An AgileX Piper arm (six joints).
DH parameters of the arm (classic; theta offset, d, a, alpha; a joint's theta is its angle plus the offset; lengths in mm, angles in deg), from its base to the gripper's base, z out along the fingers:
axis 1: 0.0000 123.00 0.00 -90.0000
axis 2: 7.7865 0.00 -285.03 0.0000
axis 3: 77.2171 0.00 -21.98 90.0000
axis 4: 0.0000 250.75 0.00 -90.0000
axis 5: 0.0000 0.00 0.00 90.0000
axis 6: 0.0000 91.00 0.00 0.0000
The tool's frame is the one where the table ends.
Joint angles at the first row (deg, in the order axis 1, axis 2, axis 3, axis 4, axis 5, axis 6):
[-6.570, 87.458, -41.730, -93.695, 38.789, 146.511]
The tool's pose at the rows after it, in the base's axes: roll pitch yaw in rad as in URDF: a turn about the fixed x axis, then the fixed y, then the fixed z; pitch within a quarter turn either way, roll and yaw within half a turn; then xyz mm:
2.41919, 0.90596, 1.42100, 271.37, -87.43, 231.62
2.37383, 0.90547, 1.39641, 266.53, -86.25, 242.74
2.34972, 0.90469, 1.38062, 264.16, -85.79, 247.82
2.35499, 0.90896, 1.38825, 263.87, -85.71, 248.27
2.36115, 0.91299, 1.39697, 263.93, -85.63, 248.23
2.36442, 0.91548, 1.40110, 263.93, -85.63, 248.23
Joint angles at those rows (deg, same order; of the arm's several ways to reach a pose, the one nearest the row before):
[-6.569, 83.897, -41.681, -91.735, 37.849, 143.512]
[-6.570, 81.422, -41.681, -91.031, 37.341, 142.102]
[-6.569, 80.301, -41.681, -90.797, 37.194, 141.666]
[-6.571, 80.180, -41.680, -90.674, 37.150, 141.131]
[-6.571, 80.180, -41.679, -90.674, 37.083, 140.752]
[-6.571, 80.180, -41.679, -90.674, 37.083, 140.549]

